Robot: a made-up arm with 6 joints.
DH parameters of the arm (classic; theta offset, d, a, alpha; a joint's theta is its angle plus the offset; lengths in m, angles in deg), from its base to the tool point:
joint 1: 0 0.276 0 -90
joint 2: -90 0 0.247 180
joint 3: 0 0 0 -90
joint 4: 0 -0.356 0 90
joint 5: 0 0.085 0 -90
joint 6: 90 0 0 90
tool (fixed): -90 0 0 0
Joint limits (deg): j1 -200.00..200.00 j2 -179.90..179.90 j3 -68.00..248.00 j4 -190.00..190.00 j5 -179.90..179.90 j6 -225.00..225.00
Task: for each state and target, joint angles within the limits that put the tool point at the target. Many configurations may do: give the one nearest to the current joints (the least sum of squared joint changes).
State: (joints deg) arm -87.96 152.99 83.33 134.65 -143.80 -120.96
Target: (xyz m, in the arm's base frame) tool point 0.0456 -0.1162 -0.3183
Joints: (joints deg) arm -96.44 161.66 66.99 133.35 -143.80 -120.96
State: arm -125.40 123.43 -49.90 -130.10 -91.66 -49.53
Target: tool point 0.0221 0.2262 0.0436
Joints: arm -84.30 145.67 -18.34 -121.54 -91.66 -49.53
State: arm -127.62 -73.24 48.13 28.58 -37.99 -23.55
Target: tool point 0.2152 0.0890 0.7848
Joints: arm -174.42 -52.58 33.45 37.26 -37.99 -23.55
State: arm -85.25 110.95 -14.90 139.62 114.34 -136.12
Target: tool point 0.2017 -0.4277 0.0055
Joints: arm -72.01 86.77 25.16 134.65 114.34 -136.12
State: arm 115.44 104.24 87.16 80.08 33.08 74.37
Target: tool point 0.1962 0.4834 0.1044
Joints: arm 70.35 140.71 130.80 74.86 33.08 74.37
